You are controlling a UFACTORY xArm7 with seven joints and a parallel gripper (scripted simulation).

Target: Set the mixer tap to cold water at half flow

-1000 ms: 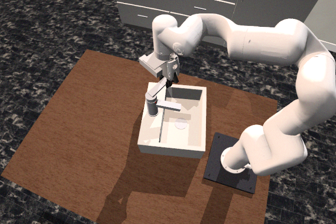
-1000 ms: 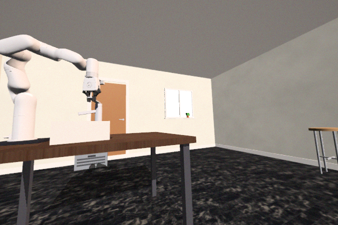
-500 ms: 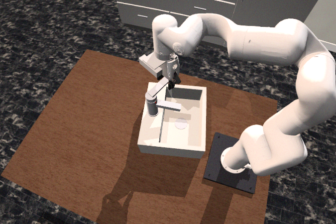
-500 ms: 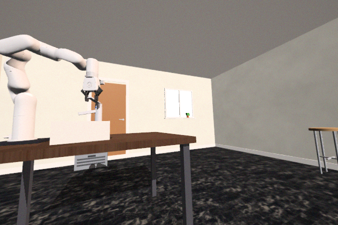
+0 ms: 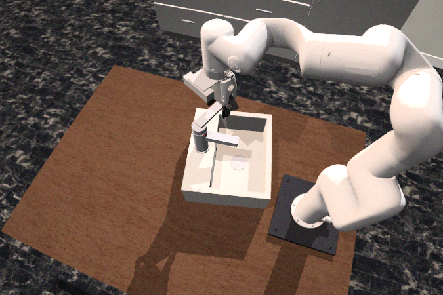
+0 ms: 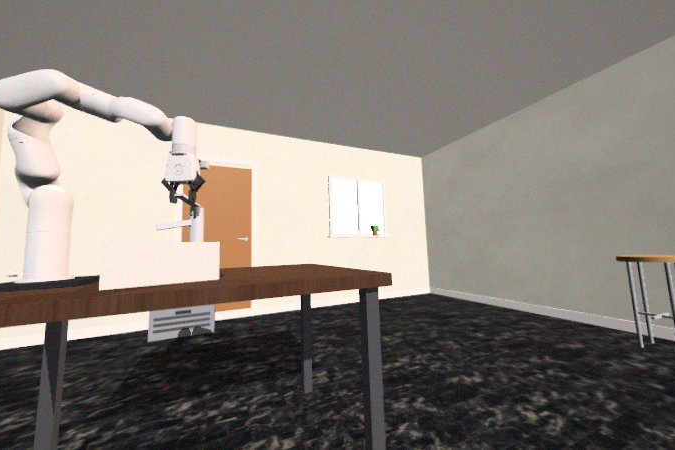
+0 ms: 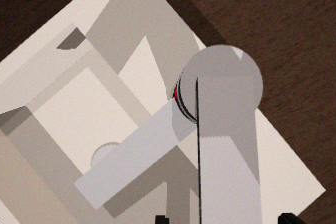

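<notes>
Now: the lever 1 cm ahead of my hand and 3 cm to the left of it. Round my hand: white sink: 8 cm behind, 5 cm to the left, 25 cm below; mixer tap: 2 cm ahead, 5 cm to the left, 5 cm below.
</notes>
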